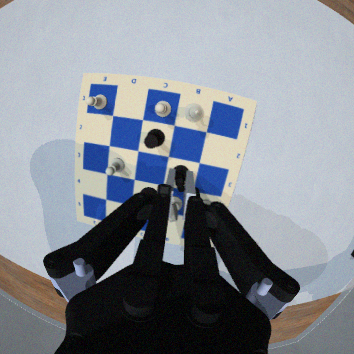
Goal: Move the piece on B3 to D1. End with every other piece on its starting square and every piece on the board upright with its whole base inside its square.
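Places are measured from the arm's base along level axes (x ahead, y left, z up), in centimetres.
Where they show: gripper, between the fingertips: [179, 179].
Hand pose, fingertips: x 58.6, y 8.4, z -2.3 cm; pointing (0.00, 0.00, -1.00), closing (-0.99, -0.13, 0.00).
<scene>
Things, the pixels of their top centre, and the offset from my fingertips. "spot": a spot on its surface instead.
- chessboard, a spot on its surface: [252, 114] spot: dz -0.7, dx -6.5, dy -10.0 cm
- E1, centre of its top: [87, 100] dz +2.5, dx +11.9, dy -7.1 cm
- C1, centre of its top: [158, 107] dz +2.5, dx +4.0, dy -7.7 cm
- B1, centre of its top: [196, 111] dz +3.7, dx +0.4, dy -8.2 cm
- D3, centre of its top: [107, 171] dz +2.5, dx +8.1, dy +0.3 cm
- pale piece, centre of its top: [171, 218] dz +3.3, dx -0.1, dy +3.5 cm
The chessboard [252, 114] lies below, with D1 [131, 101] bare. My gripper [179, 179] is shut on a black piece [181, 174], which appears over B3; whether its base touches the board is hidden. Another black piece [154, 138] stands on C2. Pale pieces stand on E1 [100, 101], C1 [162, 108], B1 [194, 112] and D3 [117, 165]. A pale piece [175, 206] on B4 shows partly between the fingers. The near squares around C4 and row 5 are partly hidden by the fingers.
The board lies on a round, pale table top [290, 65] with a wooden rim [15, 280]. The pieces on C1 and B1 stand close together near the far edge. Shadows fall on the table at both sides of the board.
</scene>
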